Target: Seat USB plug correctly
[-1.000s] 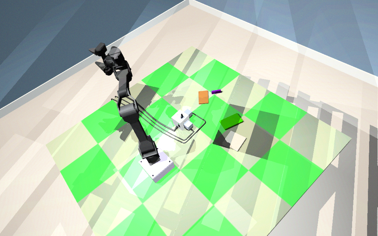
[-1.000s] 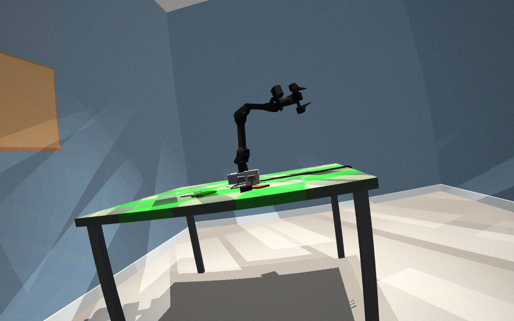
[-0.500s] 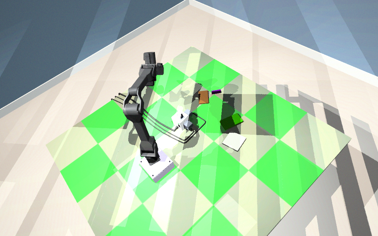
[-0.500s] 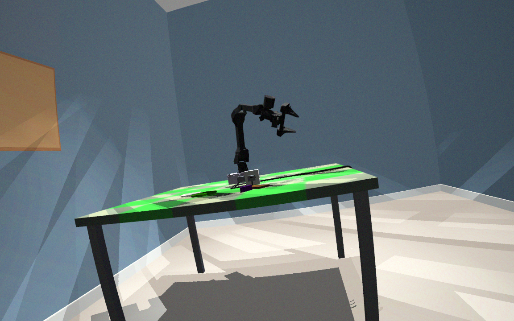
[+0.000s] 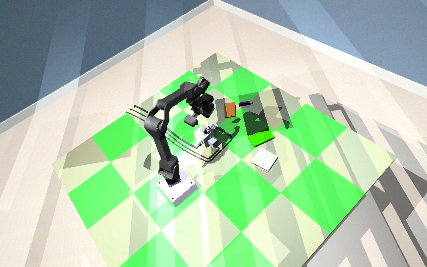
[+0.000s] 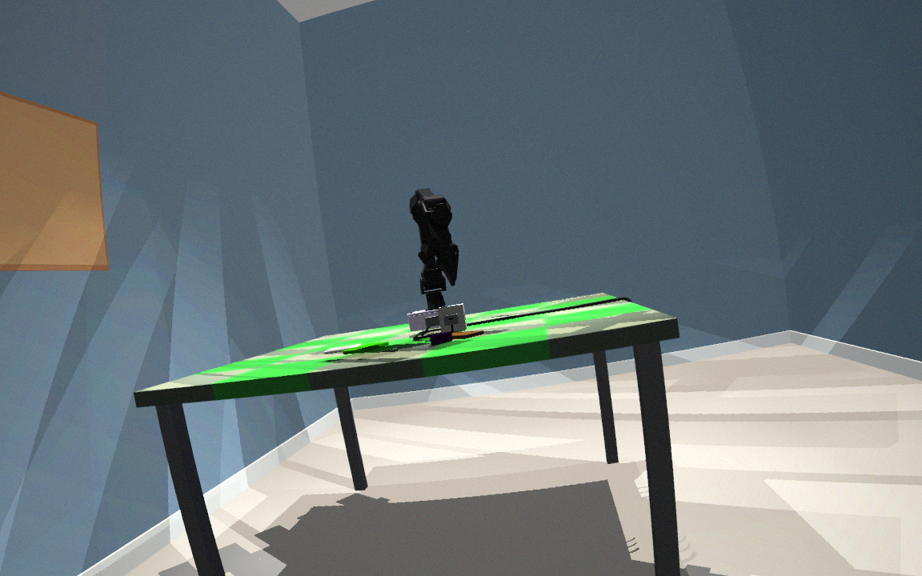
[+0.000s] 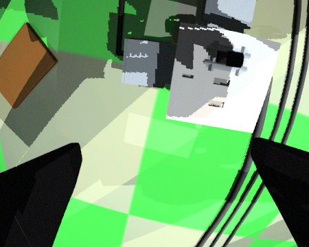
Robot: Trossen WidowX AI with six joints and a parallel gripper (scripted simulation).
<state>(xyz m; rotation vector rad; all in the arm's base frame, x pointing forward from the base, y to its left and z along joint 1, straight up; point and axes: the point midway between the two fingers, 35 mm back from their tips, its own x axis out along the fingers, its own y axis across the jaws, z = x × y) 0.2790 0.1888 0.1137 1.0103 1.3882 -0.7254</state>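
Right now the dark USB plug is 20 mm behind my gripper tip, 50 mm to the right of it and 50 mm below it. Round my gripper tip: orange block 200 mm ahead, 70 mm to the left, 140 mm below; metal socket frame 20 mm behind, 50 mm to the right, 70 mm below; purple stick 290 mm ahead, 60 mm to the left, 130 mm below.
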